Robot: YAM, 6 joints.
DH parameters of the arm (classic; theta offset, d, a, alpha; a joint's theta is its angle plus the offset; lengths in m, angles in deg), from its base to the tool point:
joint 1: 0 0.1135 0.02 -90
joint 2: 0 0 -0.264 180
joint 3: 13.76 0 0.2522 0
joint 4: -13.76 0 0.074 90
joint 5: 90 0 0 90
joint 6: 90 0.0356 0 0
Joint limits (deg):
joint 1: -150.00..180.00
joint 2: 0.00..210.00
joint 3: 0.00..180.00
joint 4: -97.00..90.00
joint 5: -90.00..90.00
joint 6: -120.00..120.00
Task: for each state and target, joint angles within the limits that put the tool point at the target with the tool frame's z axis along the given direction. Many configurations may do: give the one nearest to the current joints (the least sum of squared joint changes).
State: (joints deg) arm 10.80 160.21 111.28 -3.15 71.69 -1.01
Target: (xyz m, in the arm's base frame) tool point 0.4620 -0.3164 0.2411 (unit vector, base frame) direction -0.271 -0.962 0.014
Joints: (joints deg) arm -30.89 141.58 118.49 26.16 74.82 -1.01
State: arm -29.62 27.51 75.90 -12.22 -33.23 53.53
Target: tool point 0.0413 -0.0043 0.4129 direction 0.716 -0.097 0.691
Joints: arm -3.06 14.72 39.31 19.22 3.36 53.53
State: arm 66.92 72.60 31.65 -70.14 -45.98 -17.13
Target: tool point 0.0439 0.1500 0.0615 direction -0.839 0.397 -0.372
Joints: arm 61.50 97.64 19.65 -19.89 -67.94 -17.13
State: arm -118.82 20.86 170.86 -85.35 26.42 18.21
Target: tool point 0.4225 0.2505 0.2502 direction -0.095 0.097 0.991
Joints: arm -149.88 5.80 171.85 -77.99 7.56 18.21
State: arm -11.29 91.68 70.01 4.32 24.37 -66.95
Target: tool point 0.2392 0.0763 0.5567 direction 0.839 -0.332 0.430
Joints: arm 22.83 74.78 92.60 15.89 39.19 -66.95
